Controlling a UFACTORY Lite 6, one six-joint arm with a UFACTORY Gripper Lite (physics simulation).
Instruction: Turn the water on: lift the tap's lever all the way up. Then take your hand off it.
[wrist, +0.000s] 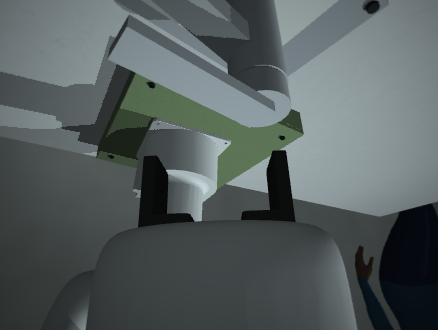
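The tap's dark grey round post is at the top centre. Its lever, a long light grey bar, runs from a rounded end at the post's near end to a squared end at the upper left. How far the lever is raised cannot be told from this angle. My gripper is open, with two black fingers standing wide apart and nothing between them. The fingertips show below the lever in the picture, with a visible gap, and do not touch it.
A green board with dark bolts carries a white round base, seen behind the fingers. A flat grey strip with a black bolt is at the upper right. Part of a person shows at the lower right.
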